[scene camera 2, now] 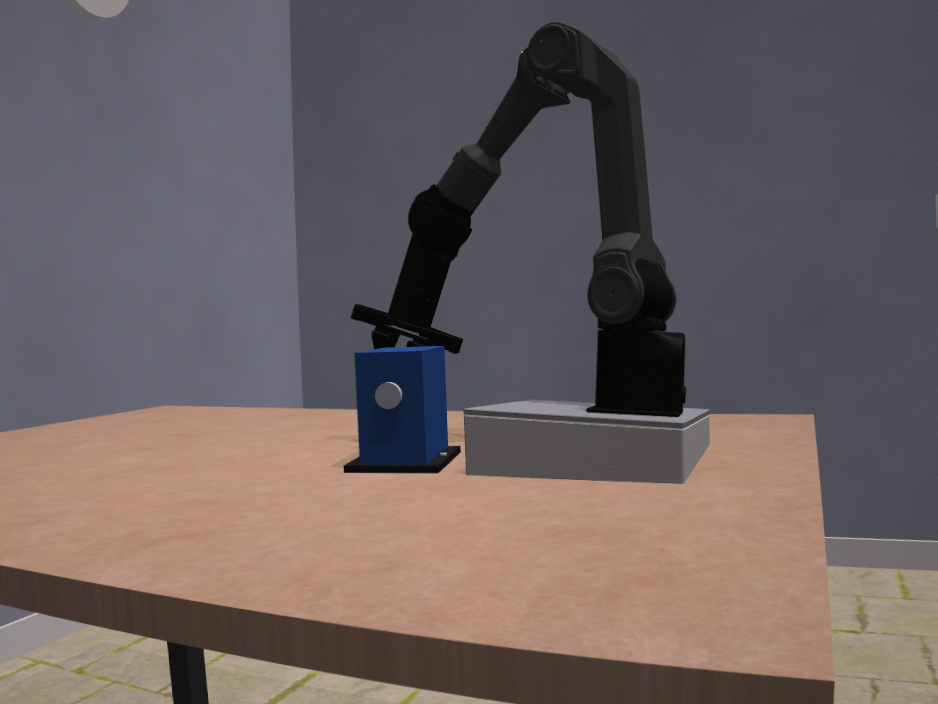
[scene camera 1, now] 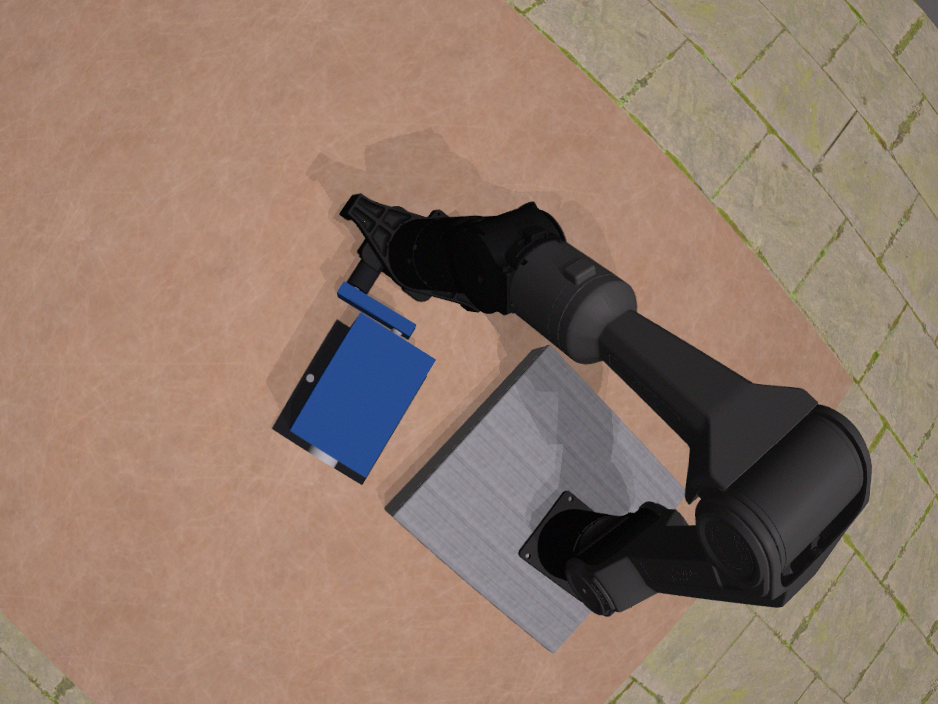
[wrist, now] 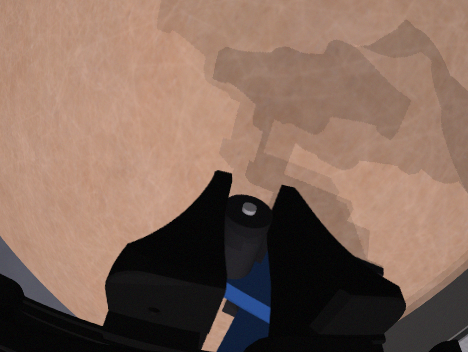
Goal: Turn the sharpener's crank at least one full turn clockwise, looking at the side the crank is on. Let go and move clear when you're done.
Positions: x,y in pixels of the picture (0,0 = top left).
Labels:
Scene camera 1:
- my gripper: 376,253
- crank: 354,292
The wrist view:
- my gripper: 250,197
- crank: 247,219

